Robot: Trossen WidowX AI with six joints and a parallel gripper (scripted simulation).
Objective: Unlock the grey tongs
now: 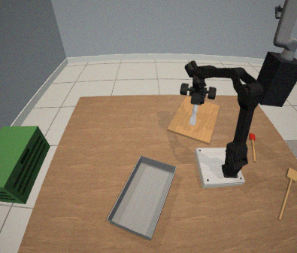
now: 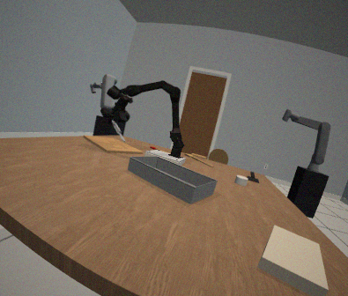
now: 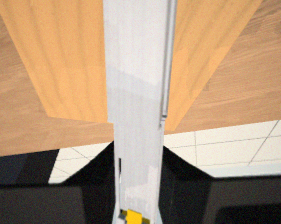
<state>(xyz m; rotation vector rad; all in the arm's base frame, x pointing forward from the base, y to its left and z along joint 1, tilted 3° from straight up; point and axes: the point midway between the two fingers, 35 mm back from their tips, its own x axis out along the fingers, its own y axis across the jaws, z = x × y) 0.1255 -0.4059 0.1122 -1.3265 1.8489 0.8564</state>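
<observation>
Now: gripper tip 50 mm below the yellow lock piece. Round my gripper tip: beige block 490 mm ahead, 940 mm to the left, 110 mm below; grey roasting tin 250 mm ahead, 540 mm to the left, 100 mm below; wooden board 10 mm behind, 30 mm to the left, 120 mm below.
</observation>
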